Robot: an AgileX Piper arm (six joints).
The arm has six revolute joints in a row. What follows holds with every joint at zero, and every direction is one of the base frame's.
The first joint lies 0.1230 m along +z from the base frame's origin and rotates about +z.
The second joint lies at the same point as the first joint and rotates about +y.
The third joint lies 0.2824 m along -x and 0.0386 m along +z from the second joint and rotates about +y.
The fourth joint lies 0.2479 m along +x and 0.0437 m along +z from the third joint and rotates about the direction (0.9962, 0, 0.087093).
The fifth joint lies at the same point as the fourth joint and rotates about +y.
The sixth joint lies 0.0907 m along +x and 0.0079 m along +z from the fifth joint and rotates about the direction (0.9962, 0, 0.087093).
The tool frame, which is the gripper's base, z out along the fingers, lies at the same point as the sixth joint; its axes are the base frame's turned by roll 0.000, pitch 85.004 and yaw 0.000 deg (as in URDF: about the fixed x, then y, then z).
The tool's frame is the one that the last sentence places.
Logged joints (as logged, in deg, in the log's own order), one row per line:
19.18 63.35 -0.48 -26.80 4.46 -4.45
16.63 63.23 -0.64 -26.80 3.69 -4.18
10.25 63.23 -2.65 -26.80 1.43 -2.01
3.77 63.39 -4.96 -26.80 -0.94 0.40
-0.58 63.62 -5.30 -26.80 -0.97 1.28
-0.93 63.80 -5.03 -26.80 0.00 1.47
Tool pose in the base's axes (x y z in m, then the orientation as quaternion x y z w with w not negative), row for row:
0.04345 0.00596 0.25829 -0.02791 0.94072 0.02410 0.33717
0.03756 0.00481 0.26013 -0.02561 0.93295 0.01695 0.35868
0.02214 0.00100 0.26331 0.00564 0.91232 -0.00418 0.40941
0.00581 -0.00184 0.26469 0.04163 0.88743 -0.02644 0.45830
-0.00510 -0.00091 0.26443 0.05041 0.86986 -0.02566 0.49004
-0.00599 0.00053 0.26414 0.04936 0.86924 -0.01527 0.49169
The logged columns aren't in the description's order. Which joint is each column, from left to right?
Columns, left to right: joint 2, joint 5, joint 1, joint 3, joint 4, joint 6.
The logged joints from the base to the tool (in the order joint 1, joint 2, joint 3, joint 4, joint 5, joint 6), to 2 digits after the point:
-0.48 19.18 -26.80 4.46 63.35 -4.45
-0.64 16.63 -26.80 3.69 63.23 -4.18
-2.65 10.25 -26.80 1.43 63.23 -2.01
-4.96 3.77 -26.80 -0.94 63.39 0.40
-5.30 -0.58 -26.80 -0.97 63.62 1.28
-5.03 -0.93 -26.80 0.00 63.80 1.47

